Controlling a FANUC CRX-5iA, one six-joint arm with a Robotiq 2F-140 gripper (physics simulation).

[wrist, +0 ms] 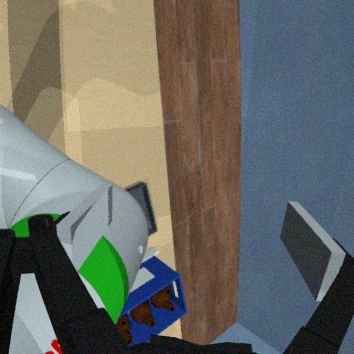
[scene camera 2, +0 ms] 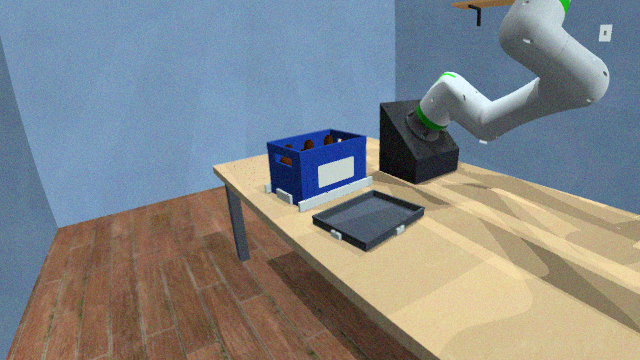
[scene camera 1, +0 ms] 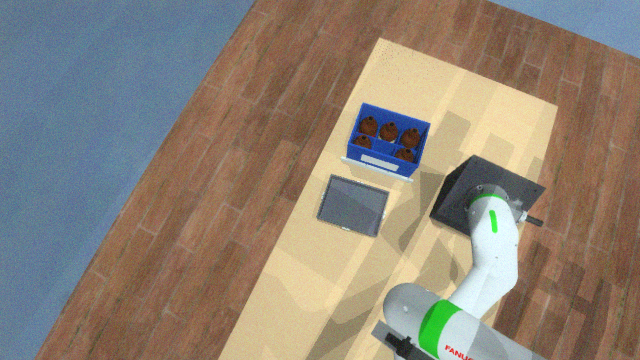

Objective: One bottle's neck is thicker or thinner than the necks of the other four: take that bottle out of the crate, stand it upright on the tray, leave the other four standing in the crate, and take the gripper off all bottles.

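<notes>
A blue crate holds five brown bottles. In scene camera 1 the far row has a left bottle, a middle bottle and a right bottle. The near row has a left bottle and a right bottle, with an empty compartment between them. The necks are too small to compare. The dark grey tray is empty beside the crate. My gripper is open and empty, high up and away from the crate; part of it shows at scene camera 1's bottom edge.
A pale strip lies along the crate's tray side. The black wedge-shaped base stands to the right of crate and tray. The white arm reaches out from it, and hides part of the crate in the wrist view.
</notes>
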